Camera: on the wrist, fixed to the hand. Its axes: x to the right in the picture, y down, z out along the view.
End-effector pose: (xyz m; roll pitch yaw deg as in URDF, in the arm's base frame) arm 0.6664 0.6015 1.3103 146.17 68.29 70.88
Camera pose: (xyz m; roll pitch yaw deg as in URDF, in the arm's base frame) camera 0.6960 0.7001 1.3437 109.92 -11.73 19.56
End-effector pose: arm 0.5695 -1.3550 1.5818 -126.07 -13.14 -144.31
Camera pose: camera 0.5027 -1.2704 1.5917 -155.70 45.29 142.58
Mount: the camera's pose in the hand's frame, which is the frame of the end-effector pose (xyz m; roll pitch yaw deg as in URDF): 0.0070 0.0565 -0.0921 2.89 6.27 87.84
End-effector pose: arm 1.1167 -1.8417 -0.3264 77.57 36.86 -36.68
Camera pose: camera 1.1992 -1.7758 -0.3023 70.90 -47.29 -8.48
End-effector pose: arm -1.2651 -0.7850 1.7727 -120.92 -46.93 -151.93
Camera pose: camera -1.3209 -0.6923 1.7770 -115.69 31.08 163.21
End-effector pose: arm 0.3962 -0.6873 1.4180 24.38 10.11 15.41
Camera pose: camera 0.3688 -0.6020 1.3571 14.42 -17.41 99.91
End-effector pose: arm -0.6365 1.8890 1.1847 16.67 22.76 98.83
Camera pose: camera -0.7128 1.8555 1.1156 26.54 -8.73 -177.23
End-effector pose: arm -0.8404 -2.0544 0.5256 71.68 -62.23 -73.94
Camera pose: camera -0.7445 -2.0074 0.5433 -74.29 -27.16 78.19
